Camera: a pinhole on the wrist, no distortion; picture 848 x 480 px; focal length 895.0 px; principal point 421.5 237.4 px. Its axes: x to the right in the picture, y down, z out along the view. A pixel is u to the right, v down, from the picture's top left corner.
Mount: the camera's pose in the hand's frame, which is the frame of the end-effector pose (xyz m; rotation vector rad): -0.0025 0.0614 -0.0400 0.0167 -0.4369 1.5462
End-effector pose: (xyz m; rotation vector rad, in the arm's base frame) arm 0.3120 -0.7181 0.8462 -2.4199 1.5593 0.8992
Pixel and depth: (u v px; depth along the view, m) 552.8 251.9 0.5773
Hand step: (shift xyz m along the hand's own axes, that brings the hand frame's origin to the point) -0.1654 -0.0195 0.5145
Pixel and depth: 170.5 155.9 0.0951
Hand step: -0.0180 0.0087 0.0425
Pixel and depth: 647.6 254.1 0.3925
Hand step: -0.1157 0.0463 0.3485
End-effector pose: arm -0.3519 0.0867 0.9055 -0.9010 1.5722 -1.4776
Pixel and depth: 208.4 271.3 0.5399
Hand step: -0.1587 -0.2130 0.4169
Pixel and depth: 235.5 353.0 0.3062
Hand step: -0.1184 -0.0842 0.2145
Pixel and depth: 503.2 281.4 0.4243
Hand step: -0.1349 -0.0200 0.3572
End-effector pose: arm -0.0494 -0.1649 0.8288 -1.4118 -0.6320 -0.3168
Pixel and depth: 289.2 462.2 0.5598
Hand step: -0.2815 -0.1698 0.4169
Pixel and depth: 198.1 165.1 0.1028
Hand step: -0.0204 0.0075 0.0498
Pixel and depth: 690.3 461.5 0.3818
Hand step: -0.1986 0.0678 0.3199
